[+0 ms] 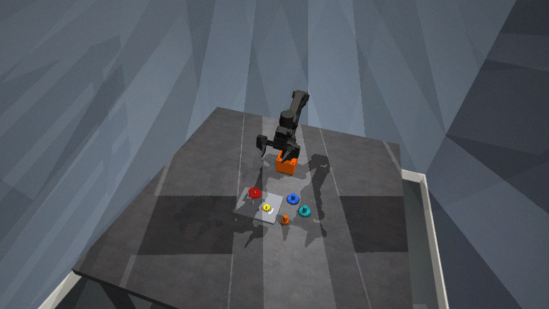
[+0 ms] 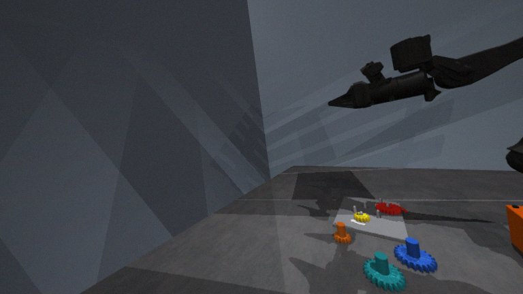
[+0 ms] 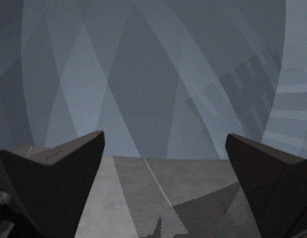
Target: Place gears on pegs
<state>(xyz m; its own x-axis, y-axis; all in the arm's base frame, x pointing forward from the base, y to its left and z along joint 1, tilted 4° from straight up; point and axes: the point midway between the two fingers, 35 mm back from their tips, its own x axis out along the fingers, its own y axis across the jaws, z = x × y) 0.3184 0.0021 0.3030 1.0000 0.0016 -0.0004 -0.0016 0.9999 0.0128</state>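
My gripper tip is 14 cm past the blue gear, 8 cm to the right of it and 35 cm above it. The rest, counted from my gripper tip: yellow gear 4 cm behind, 2 cm to the right, 35 cm below; orange gear 8 cm to the left, 35 cm below; white arrow 3 cm behind, 36 cm below.
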